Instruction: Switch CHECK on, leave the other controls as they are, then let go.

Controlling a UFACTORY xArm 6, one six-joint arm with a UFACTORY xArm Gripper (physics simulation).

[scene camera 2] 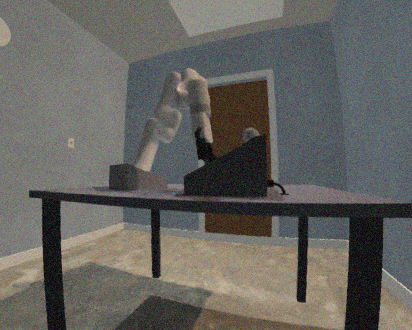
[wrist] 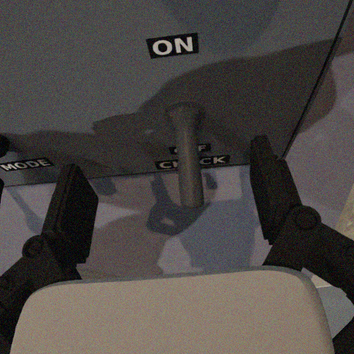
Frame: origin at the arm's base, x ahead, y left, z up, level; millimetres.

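Seen in the pictures: gripper, between the fingertips: (scene camera 2: 206,160); arm's base, origin of its link: (scene camera 2: 139,173).
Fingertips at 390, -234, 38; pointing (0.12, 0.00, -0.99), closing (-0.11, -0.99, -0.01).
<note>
Offsets run from my fingertips to a thing's top centre, as dx, dy, dz. "spot": to the spot under its first point. Level surfaces: height alone.
The CHECK lever (wrist: 190,165) is a grey rod on the sloped panel, in the middle of the wrist view. It points down from its round base, over the OFF label (wrist: 202,148) and the CHECK label (wrist: 218,160), away from the ON label (wrist: 173,45) above. My gripper (wrist: 165,168) (scene camera 2: 208,156) is open, with one finger on each side of the lever and a gap on both sides. Nothing is between the fingers in a grip. In the scene view the gripper is at the low front of the dark console (scene camera 2: 235,172), and the lever is hard to make out there.
The MODE label (wrist: 26,165) is at the left of the panel, with part of a dark control (wrist: 3,145) at the view's left edge. The console stands on the table @(dz -116) (scene camera 2: 330,196). A black cable @(spot: +237, -37, -91) (scene camera 2: 279,186) leaves its back. A pale round thing @(spot: +147, -71, +73) (scene camera 2: 250,133) shows above the slope.
</note>
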